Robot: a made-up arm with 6 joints.
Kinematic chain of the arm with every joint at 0, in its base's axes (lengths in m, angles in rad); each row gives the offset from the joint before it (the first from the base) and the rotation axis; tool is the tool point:
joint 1: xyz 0 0 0.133 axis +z
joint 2: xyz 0 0.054 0 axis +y
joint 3: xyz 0 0 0.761 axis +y
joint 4: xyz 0 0 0.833 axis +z
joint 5: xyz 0 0 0 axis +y
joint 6: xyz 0 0 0.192 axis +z
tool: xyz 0 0 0
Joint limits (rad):
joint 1: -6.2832..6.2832
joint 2: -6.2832..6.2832
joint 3: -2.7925..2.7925
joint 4: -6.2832..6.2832
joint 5: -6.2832..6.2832
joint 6: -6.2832..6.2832
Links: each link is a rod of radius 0.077 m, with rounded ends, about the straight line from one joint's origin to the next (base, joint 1, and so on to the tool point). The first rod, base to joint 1, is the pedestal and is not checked.
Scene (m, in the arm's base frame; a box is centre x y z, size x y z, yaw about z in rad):
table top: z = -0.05
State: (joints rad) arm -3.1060 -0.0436 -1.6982 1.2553 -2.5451 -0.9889
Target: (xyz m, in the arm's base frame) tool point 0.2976 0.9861 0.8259
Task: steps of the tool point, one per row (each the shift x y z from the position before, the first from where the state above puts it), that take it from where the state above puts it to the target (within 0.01 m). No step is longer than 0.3 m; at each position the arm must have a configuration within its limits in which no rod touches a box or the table.
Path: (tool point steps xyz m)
1: 0.0278 0.2327 0.0251
2: -0.0537 0.2497 0.0217
3: -0.1416 0.2371 0.0183
4: -0.2245 0.1935 0.0151

